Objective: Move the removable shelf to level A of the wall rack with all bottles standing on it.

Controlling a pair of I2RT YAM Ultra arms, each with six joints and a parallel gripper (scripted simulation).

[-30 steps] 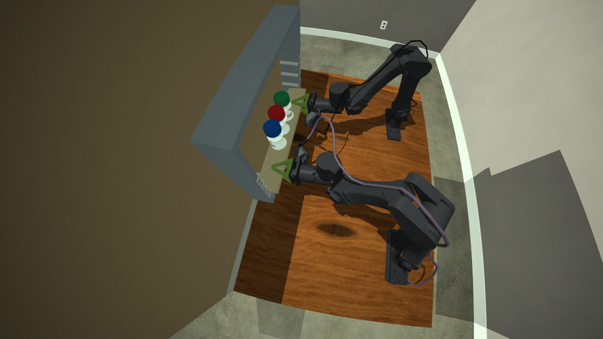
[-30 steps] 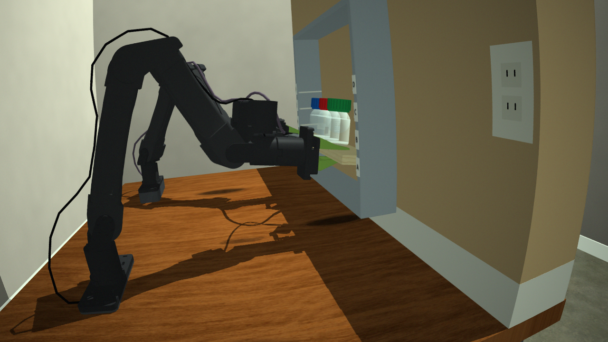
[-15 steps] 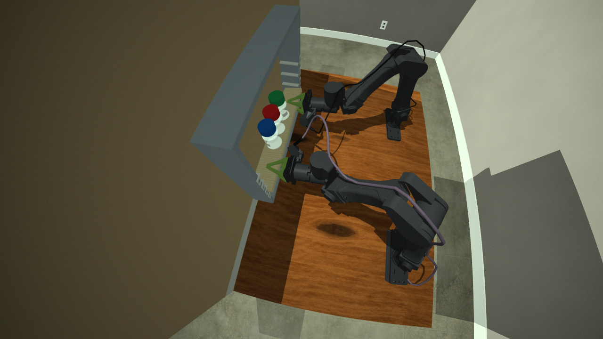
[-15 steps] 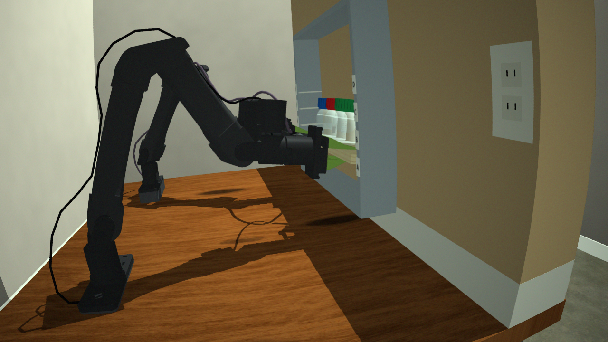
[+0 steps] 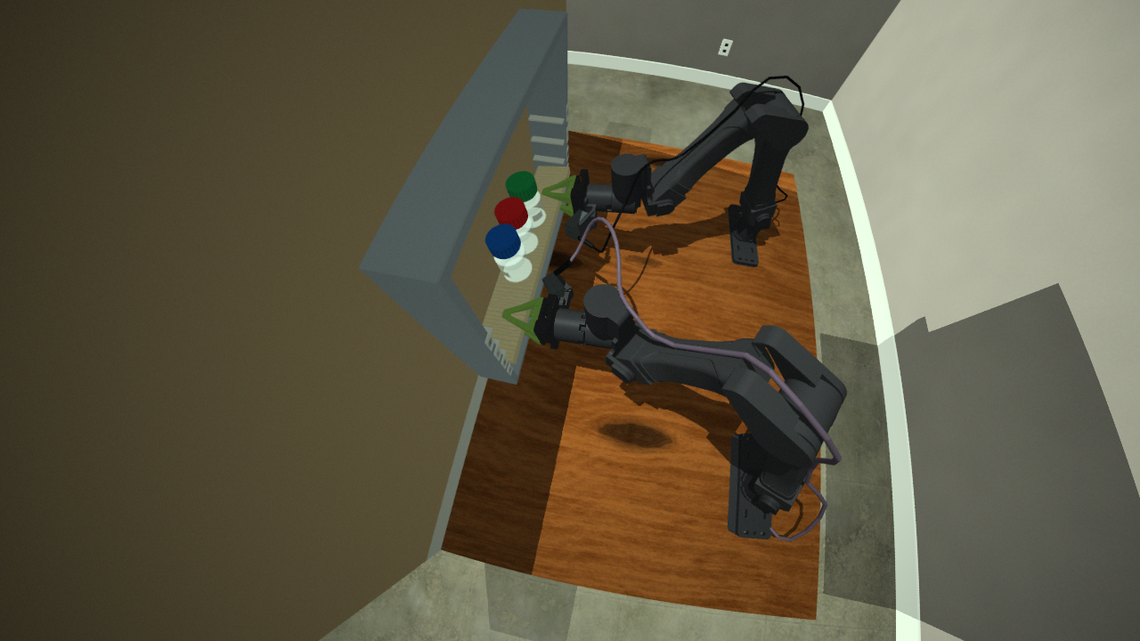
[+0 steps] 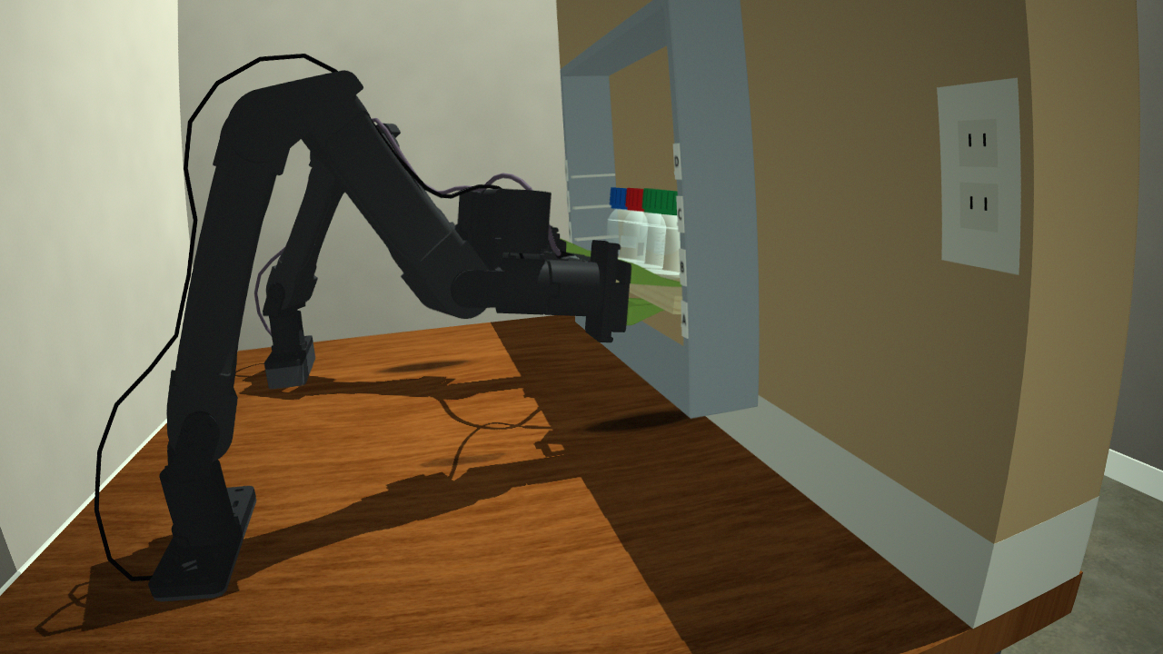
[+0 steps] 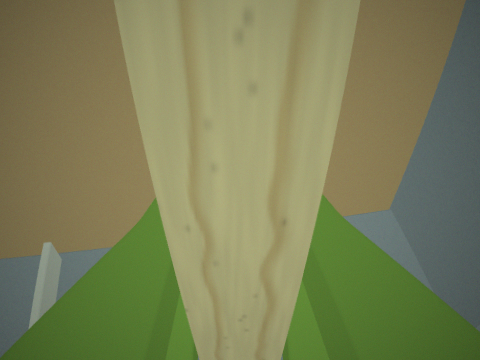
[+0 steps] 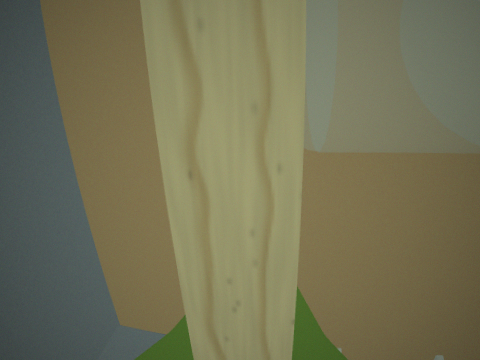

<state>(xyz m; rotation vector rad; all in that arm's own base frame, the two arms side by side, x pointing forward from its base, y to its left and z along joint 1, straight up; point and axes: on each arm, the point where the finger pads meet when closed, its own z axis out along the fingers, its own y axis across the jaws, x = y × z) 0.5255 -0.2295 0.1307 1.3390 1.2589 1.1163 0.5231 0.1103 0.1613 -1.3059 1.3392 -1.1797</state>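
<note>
Right now my right hand is 2 cm short of the green-capped bottle, 8 cm to the right of it and 6 cm below it. Round my right hand: red-capped bottle 2 cm ahead, 14 cm to the left, 6 cm above; then wooden shelf 1 cm ahead, 15 cm to the left; then grey wall rack 2 cm ahead, 15 cm to the left, 11 cm above.
Now: left hand 1 cm short of the blue-capped bottle, 9 cm to the left of it and 6 cm below it. The rest, counted from my left hand: red-capped bottle: 1 cm ahead, 15 cm to the right, 6 cm above; wooden shelf: 15 cm to the right; grey wall rack: 1 cm ahead, 15 cm to the right, 11 cm above.
</note>
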